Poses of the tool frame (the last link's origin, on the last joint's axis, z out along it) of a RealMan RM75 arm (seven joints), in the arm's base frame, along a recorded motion.
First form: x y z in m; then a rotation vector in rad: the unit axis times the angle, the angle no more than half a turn.
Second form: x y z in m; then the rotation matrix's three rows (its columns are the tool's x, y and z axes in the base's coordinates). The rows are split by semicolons. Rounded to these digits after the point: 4 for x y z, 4 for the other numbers.
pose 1, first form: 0.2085 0.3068 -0.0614 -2.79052 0.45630 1.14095
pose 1, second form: 0.2085 0.3068 -0.0614; 0.6759 -0.3079 -0.6696; -0.2388 -0.9510 0.1963; -0.6973 0.0272 -0.7163
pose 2, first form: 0.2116 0.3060 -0.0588 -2.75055 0.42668 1.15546
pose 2, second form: 0.2116 0.3060 -0.0588; 0.6673 -0.3063 -0.6789; -0.2085 -0.9519 0.2245; -0.7150 -0.0082 -0.6991
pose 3, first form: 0.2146 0.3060 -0.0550 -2.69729 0.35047 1.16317
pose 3, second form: 0.2146 0.3060 -0.0550; 0.6655 -0.2859 -0.6894; -0.1425 -0.9554 0.2586; -0.7326 -0.0739 -0.6766
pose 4, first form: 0.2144 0.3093 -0.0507 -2.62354 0.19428 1.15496
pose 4, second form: 0.2144 0.3093 -0.0507; 0.6736 -0.2279 -0.7031; -0.0146 -0.9552 0.2956; -0.7389 -0.1889 -0.6468
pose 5, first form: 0.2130 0.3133 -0.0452 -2.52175 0.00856 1.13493
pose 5, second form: 0.2130 0.3133 -0.0452; 0.6749 -0.1562 -0.7212; 0.1453 -0.9300 0.3375; -0.7235 -0.3326 -0.6050
